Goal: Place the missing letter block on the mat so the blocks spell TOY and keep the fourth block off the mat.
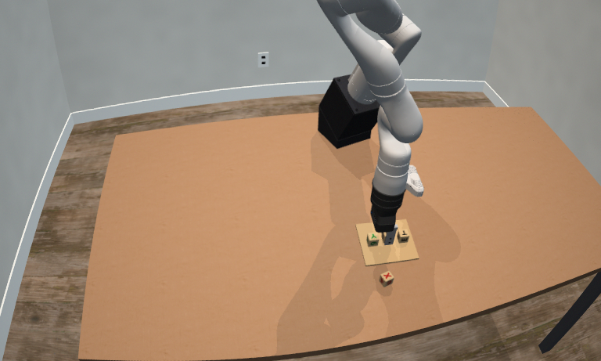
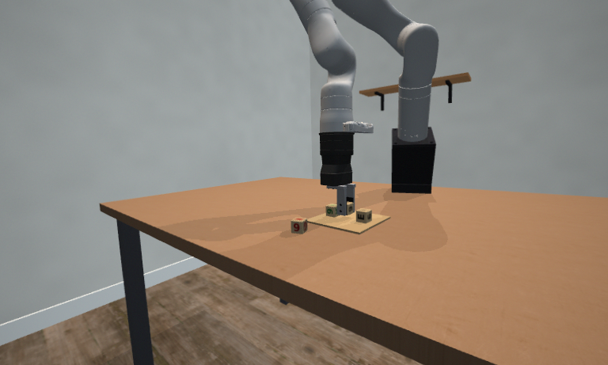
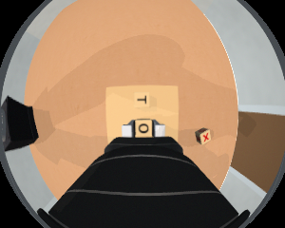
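My hand is 30 mm above the tan mat. Also, from my hand: O block 10 mm below.
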